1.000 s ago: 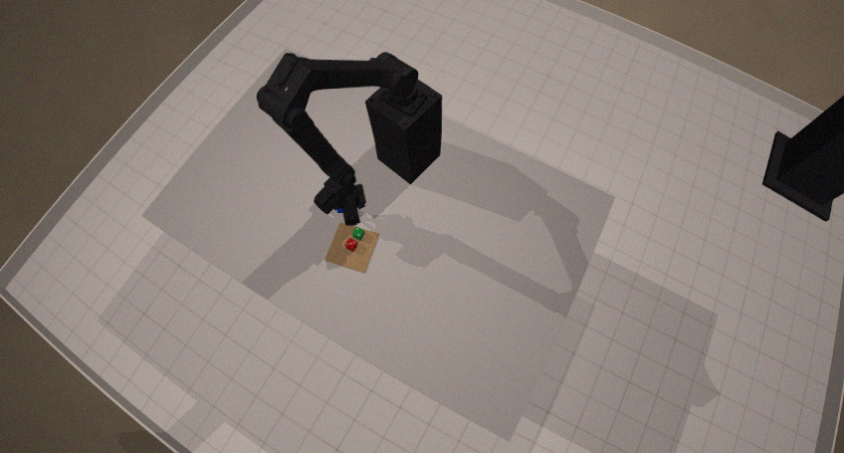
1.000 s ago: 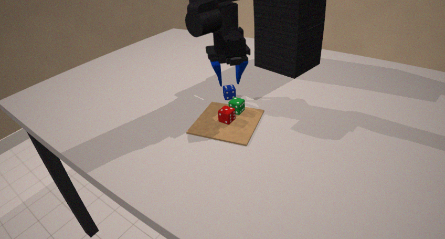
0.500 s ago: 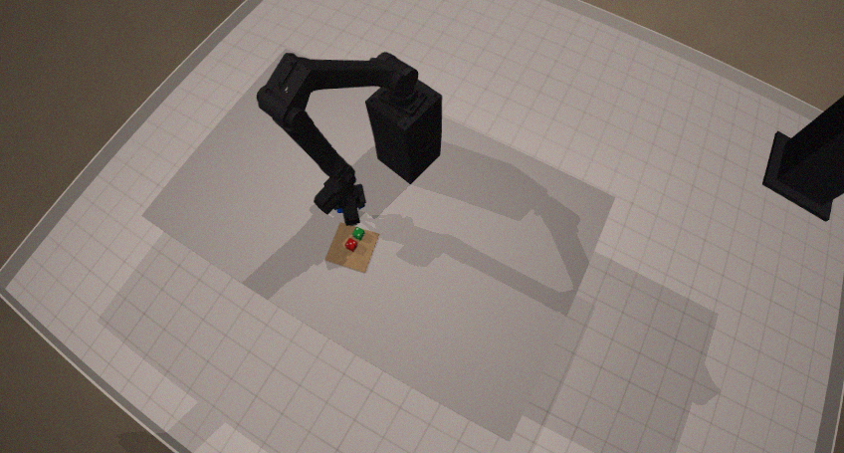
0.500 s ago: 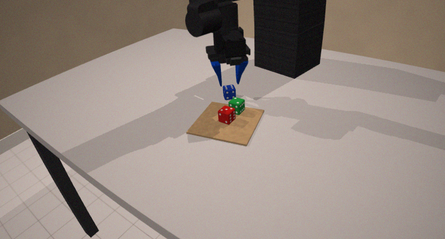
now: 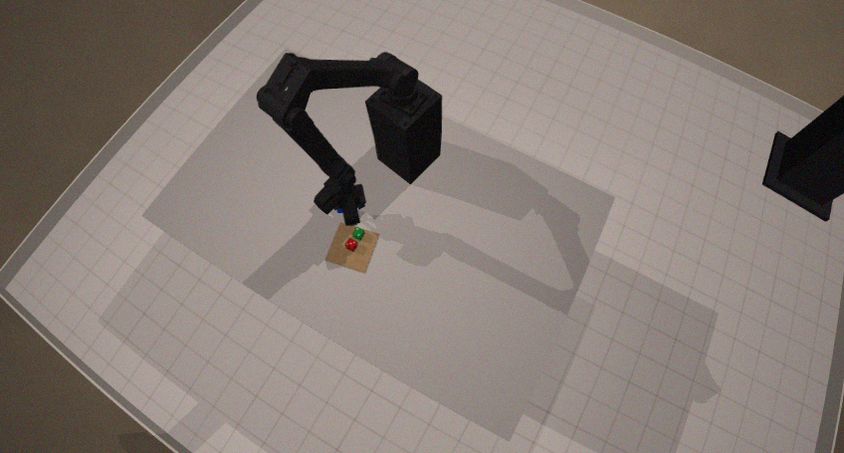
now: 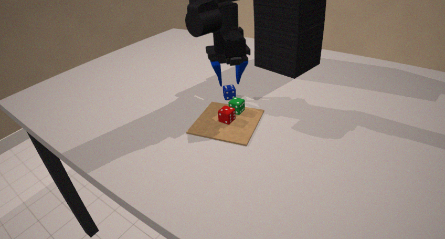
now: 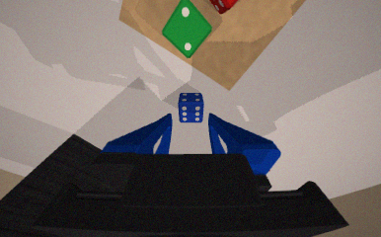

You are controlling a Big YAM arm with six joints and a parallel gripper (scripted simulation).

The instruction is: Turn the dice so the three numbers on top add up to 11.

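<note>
Right now the blue die is 3 cm below my hand. Round my hand: tan mat (10 cm ahead, 7 cm to the left, 4 cm below); green die (6 cm to the left, 5 cm ahead, 3 cm below); red die (10 cm ahead, 6 cm to the left, 3 cm below).
</note>
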